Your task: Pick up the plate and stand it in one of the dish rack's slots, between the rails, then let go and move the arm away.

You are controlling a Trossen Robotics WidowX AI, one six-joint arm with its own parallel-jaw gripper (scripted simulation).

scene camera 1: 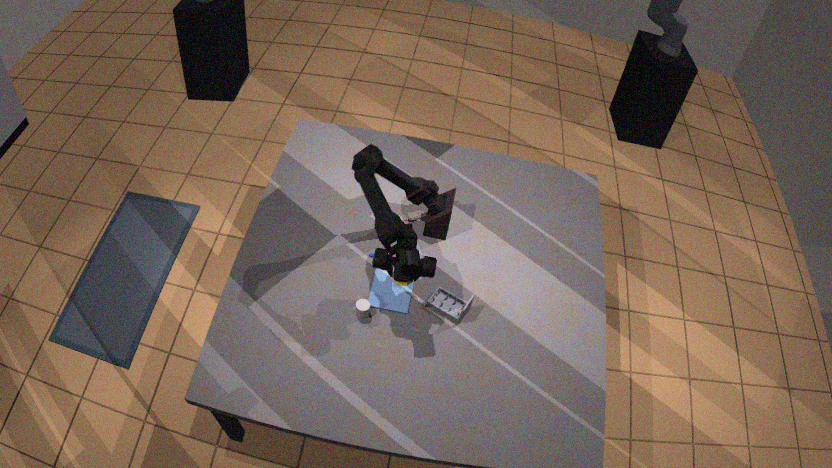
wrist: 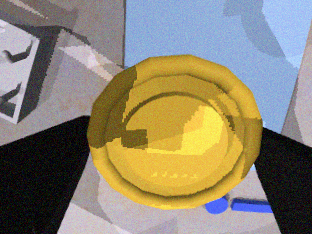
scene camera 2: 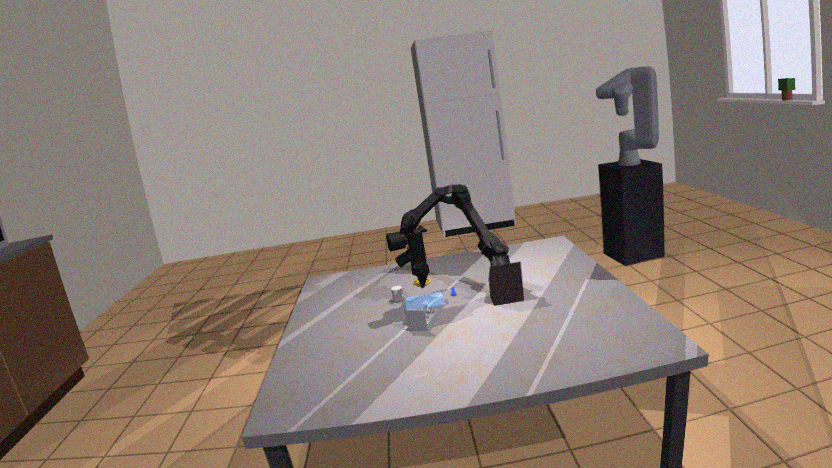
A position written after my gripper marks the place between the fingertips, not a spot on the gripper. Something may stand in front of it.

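My gripper [scene camera 1: 403, 278] carries a yellow plate [wrist: 174, 132], and I see a light blue mat [scene camera 1: 385, 294] too. In the wrist view, where the yellow plate is, I also find a blue spoon [wrist: 243, 205], my gripper [wrist: 173, 131] and the mat [wrist: 261, 50]. Scene camera 2 shows my gripper [scene camera 2: 422, 284] as well.
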